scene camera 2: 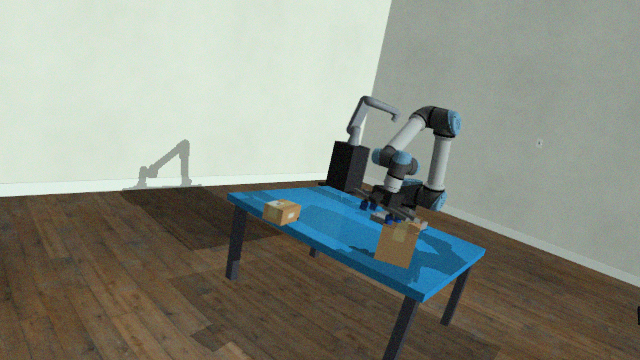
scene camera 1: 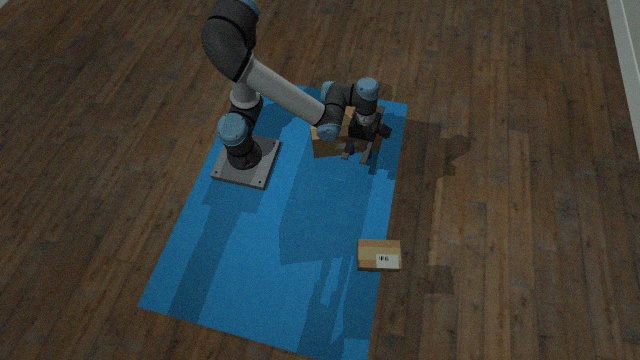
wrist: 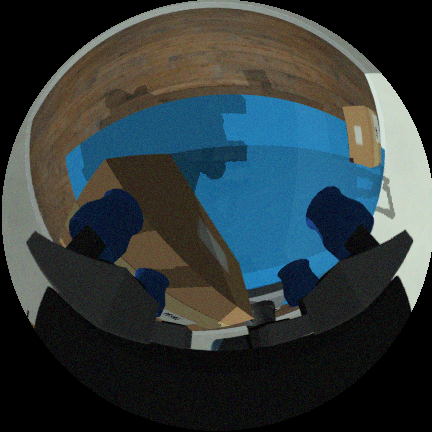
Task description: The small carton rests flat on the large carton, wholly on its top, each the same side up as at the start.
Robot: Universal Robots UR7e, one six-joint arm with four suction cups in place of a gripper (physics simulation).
A large carton (scene camera 1: 321,148): 132 cm from the lens. A small carton (scene camera 1: 372,255) is 116 cm from the lens. The marked spots on the large carton and the small carton are 50 cm apart.
